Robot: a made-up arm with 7 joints. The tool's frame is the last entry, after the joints.
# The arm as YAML. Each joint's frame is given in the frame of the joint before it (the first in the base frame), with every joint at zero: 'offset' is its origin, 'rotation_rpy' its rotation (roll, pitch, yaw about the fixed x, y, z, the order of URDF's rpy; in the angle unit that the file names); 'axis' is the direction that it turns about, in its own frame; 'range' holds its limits. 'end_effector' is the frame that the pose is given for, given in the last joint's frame.
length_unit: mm
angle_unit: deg
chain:
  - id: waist
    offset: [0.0, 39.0, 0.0]
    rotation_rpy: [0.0, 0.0, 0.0]
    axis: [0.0, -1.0, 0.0]
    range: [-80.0, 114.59]
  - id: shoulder
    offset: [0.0, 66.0, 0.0]
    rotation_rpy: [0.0, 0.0, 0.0]
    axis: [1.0, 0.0, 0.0]
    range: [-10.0, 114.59]
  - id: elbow
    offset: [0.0, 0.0, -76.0]
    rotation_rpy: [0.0, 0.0, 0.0]
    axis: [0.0, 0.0, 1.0]
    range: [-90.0, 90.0]
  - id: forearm
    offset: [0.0, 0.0, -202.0]
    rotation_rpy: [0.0, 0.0, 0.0]
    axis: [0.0, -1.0, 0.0]
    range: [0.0, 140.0]
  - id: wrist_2
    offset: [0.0, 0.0, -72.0]
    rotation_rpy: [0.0, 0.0, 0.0]
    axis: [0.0, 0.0, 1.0]
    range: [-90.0, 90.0]
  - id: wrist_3
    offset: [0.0, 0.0, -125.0]
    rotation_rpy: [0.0, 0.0, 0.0]
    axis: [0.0, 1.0, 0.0]
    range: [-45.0, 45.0]
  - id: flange
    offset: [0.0, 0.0, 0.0]
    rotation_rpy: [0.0, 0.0, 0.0]
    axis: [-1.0, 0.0, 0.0]
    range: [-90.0, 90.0]
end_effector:
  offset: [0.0, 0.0, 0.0]
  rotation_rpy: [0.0, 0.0, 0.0]
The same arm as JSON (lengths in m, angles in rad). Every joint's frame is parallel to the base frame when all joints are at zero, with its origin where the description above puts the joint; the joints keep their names.
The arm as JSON. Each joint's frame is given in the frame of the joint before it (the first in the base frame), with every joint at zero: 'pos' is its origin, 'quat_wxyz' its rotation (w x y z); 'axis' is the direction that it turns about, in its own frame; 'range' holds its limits. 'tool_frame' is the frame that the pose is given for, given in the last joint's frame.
{
  "length_unit": "m",
  "angle_unit": "rad",
  "joints": [
    {
      "joint": "waist",
      "pos": [
        0.0,
        0.039,
        0.0
      ],
      "quat_wxyz": [
        1.0,
        0.0,
        0.0,
        0.0
      ],
      "axis": "-y",
      "range": [
        -1.3963,
        2.0
      ]
    },
    {
      "joint": "shoulder",
      "pos": [
        0.0,
        0.066,
        0.0
      ],
      "quat_wxyz": [
        1.0,
        0.0,
        0.0,
        0.0
      ],
      "axis": "+x",
      "range": [
        -0.1745,
        2.0
      ]
    },
    {
      "joint": "elbow",
      "pos": [
        0.0,
        0.0,
        -0.076
      ],
      "quat_wxyz": [
        1.0,
        0.0,
        0.0,
        0.0
      ],
      "axis": "+z",
      "range": [
        -1.5708,
        1.5708
      ]
    },
    {
      "joint": "forearm",
      "pos": [
        0.0,
        0.0,
        -0.202
      ],
      "quat_wxyz": [
        1.0,
        0.0,
        0.0,
        0.0
      ],
      "axis": "-y",
      "range": [
        0.0,
        2.4435
      ]
    },
    {
      "joint": "wrist_2",
      "pos": [
        0.0,
        0.0,
        -0.072
      ],
      "quat_wxyz": [
        1.0,
        0.0,
        0.0,
        0.0
      ],
      "axis": "+z",
      "range": [
        -1.5708,
        1.5708
      ]
    },
    {
      "joint": "wrist_3",
      "pos": [
        0.0,
        0.0,
        -0.125
      ],
      "quat_wxyz": [
        1.0,
        0.0,
        0.0,
        0.0
      ],
      "axis": "+y",
      "range": [
        -0.7854,
        0.7854
      ]
    },
    {
      "joint": "flange",
      "pos": [
        0.0,
        0.0,
        0.0
      ],
      "quat_wxyz": [
        1.0,
        0.0,
        0.0,
        0.0
      ],
      "axis": "-x",
      "range": [
        -1.5708,
        1.5708
      ]
    }
  ],
  "tool_frame": {
    "pos": [
      0.0,
      0.0,
      0.0
    ],
    "quat_wxyz": [
      1.0,
      0.0,
      0.0,
      0.0
    ]
  }
}

